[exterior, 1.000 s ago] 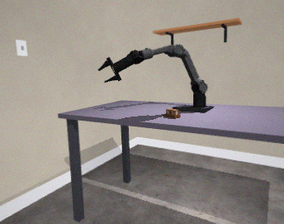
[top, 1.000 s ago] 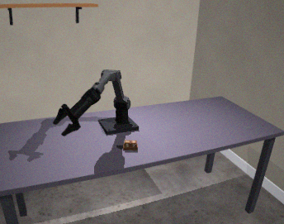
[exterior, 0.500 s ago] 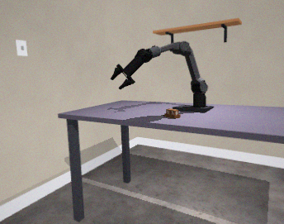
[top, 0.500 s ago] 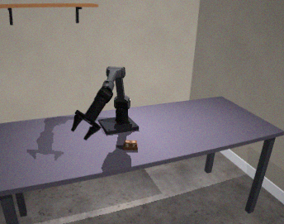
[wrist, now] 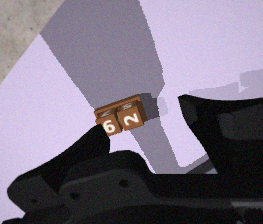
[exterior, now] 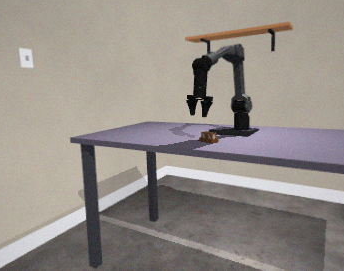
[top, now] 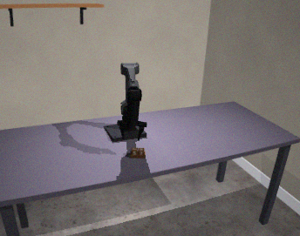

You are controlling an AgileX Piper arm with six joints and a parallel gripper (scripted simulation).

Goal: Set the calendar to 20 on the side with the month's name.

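Now: hand 1 cm past the brown tray, 4 cm to the right of it and 11 cm above it.
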